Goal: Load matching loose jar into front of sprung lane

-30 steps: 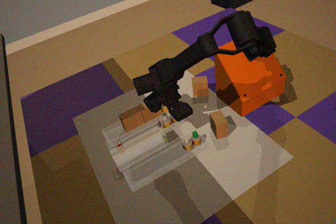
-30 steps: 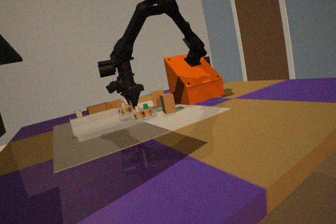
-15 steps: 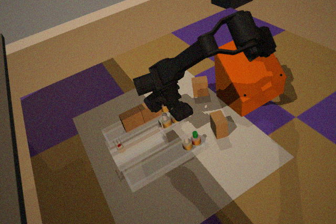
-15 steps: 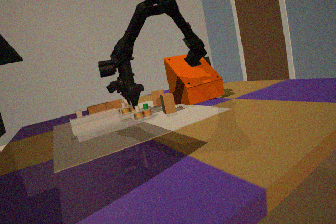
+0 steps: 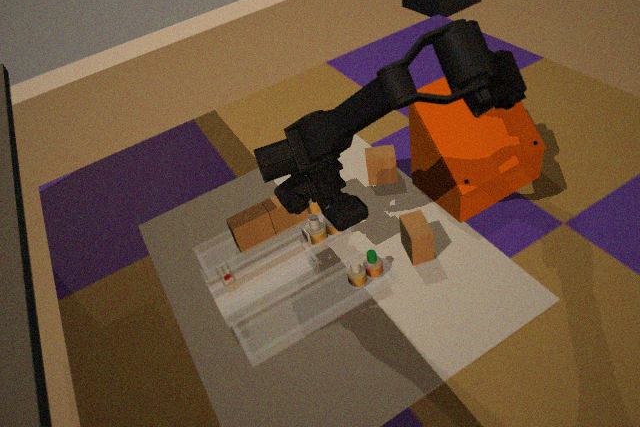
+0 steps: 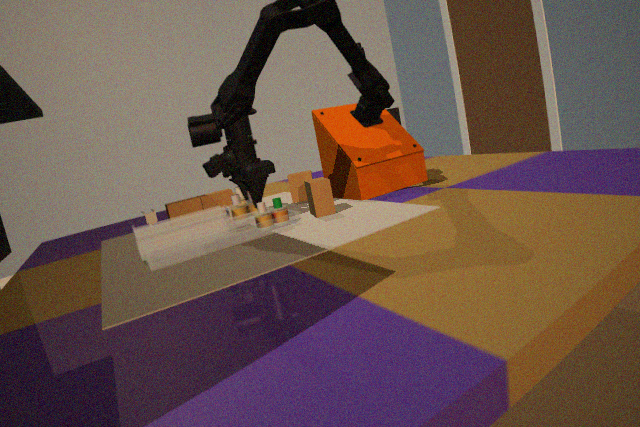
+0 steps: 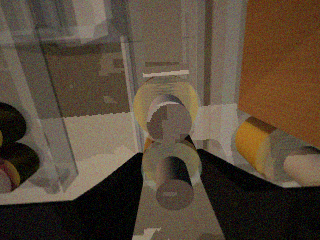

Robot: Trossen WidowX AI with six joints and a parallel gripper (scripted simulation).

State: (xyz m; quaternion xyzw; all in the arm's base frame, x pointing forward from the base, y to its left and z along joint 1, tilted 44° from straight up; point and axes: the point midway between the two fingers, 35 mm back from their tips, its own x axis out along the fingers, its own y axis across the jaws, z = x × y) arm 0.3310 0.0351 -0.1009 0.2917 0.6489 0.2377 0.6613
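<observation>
My gripper tip is now 140 mm short of the clear lane rack, 20 mm to the right of it and 10 mm above it. The rest, counted from my gripper tip: red mark 230 mm ahead, 40 mm above, 20 mm to the left.
</observation>
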